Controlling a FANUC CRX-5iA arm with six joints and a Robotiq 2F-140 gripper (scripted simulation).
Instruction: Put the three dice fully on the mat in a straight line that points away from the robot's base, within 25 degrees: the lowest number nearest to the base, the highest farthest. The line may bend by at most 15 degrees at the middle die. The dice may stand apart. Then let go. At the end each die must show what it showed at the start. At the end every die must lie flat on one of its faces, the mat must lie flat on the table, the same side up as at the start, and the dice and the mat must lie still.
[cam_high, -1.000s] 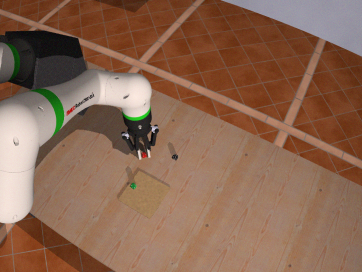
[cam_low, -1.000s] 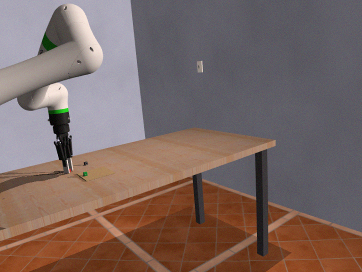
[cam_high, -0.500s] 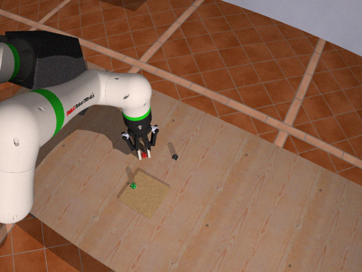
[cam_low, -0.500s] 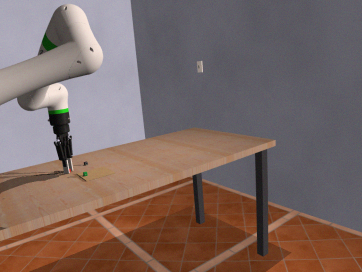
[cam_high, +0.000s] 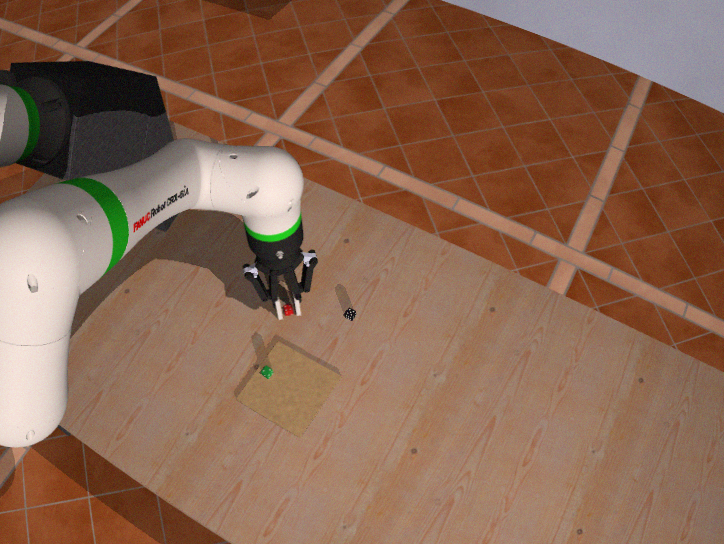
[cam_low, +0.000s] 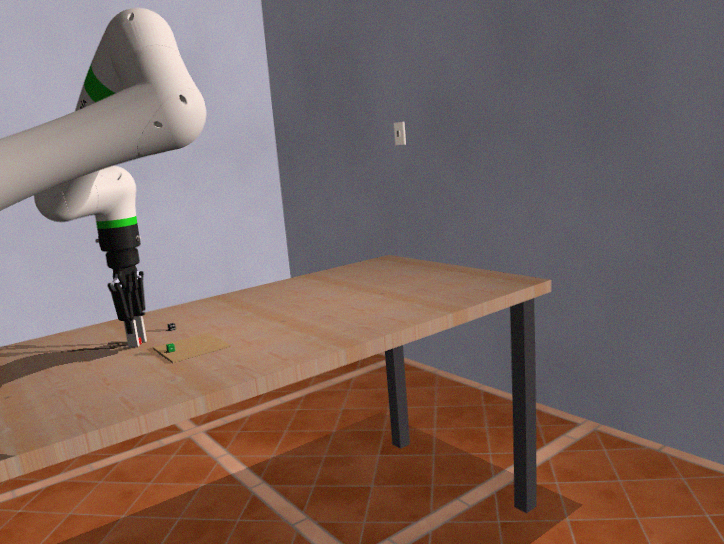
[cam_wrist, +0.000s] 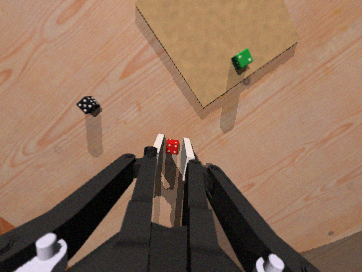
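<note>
Now: the red die 3 cm below my hand. Round my hand: green die 3 cm ahead, 13 cm to the right, 2 cm below; tan mat 8 cm ahead, 14 cm to the right, 3 cm below; black die 11 cm ahead, 5 cm to the left, 3 cm below.
</note>
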